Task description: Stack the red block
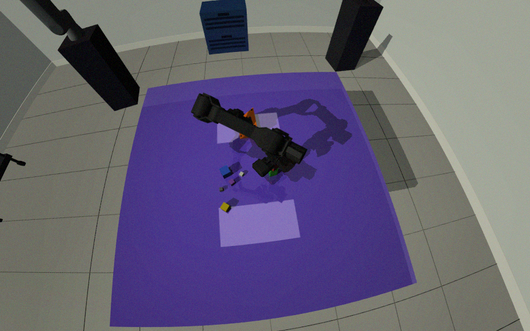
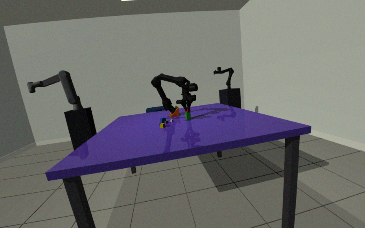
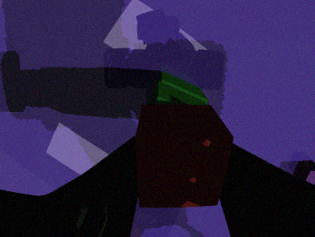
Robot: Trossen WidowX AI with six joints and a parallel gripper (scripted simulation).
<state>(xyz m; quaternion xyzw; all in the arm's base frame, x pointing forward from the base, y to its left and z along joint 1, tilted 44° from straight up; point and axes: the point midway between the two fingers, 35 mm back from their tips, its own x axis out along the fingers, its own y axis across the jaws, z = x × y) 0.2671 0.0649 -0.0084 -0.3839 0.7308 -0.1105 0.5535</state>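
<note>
Now: the red block 10 mm above my gripper tip. From my gripper tip the other things lie so: yellow block (110 mm ahead, 240 mm to the right, 60 mm below); blue block (50 mm behind, 210 mm to the right, 60 mm below).
</note>
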